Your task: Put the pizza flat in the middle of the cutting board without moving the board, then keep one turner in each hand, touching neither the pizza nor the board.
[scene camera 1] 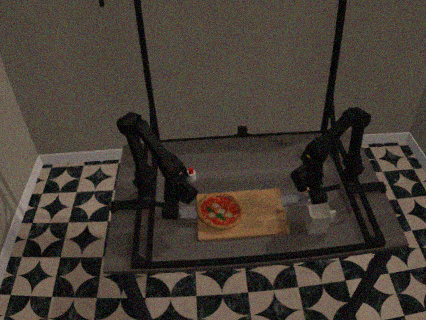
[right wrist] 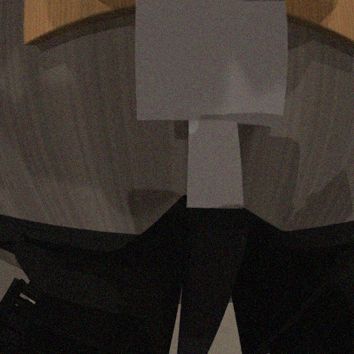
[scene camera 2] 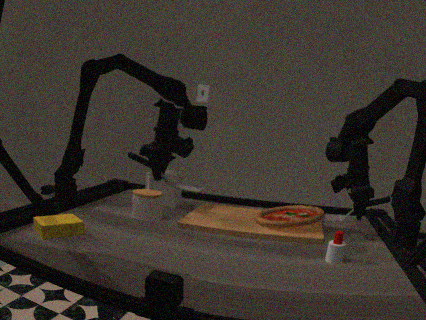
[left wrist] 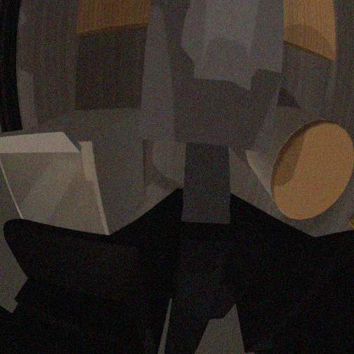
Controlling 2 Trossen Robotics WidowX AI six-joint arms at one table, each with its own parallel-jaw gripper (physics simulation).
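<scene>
The pizza (scene camera 1: 220, 211) (scene camera 2: 290, 215) lies flat on the cutting board (scene camera 1: 265, 215) (scene camera 2: 215, 217), at the board's left end in scene camera 1, off its middle. My left gripper (scene camera 1: 318, 200) (scene camera 2: 158, 176) (left wrist: 200, 197) is shut on a turner (scene camera 1: 293, 199) (scene camera 2: 189, 187) (left wrist: 207, 182), whose blade hangs above the table near the board's other end. My right gripper (scene camera 1: 171, 216) (scene camera 2: 359, 215) (right wrist: 203, 203) is shut on the other turner (scene camera 1: 188, 212) (scene camera 2: 346, 217) (right wrist: 210, 65). Its blade is low, close to the board's edge by the pizza; I cannot tell whether they touch.
A pale, see-through open container (scene camera 1: 318, 222) (left wrist: 50, 187) stands under my left gripper. A wooden-lidded jar (scene camera 2: 146, 206) (left wrist: 312, 172) stands near it. A yellow sponge (scene camera 2: 59, 225) lies farther left in scene camera 2. A white bottle with red cap (scene camera 1: 192, 175) (scene camera 2: 335, 250) stands near my right arm.
</scene>
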